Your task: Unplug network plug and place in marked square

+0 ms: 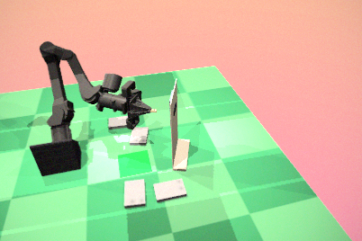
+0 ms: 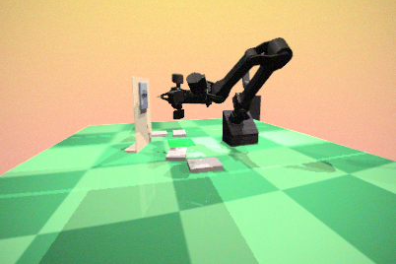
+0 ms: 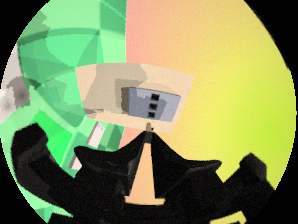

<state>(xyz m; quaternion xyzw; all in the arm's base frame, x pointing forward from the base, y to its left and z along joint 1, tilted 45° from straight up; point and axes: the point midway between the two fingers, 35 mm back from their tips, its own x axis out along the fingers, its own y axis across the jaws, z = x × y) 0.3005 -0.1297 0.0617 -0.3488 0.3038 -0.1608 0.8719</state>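
Right now my gripper tip is 90 mm past the green marked square, 20 mm to the left of it and 220 mm above it. Round my gripper tip: upright panel 90 mm ahead, 30 mm to the right, 80 mm below; network plug right at my gripper tip.
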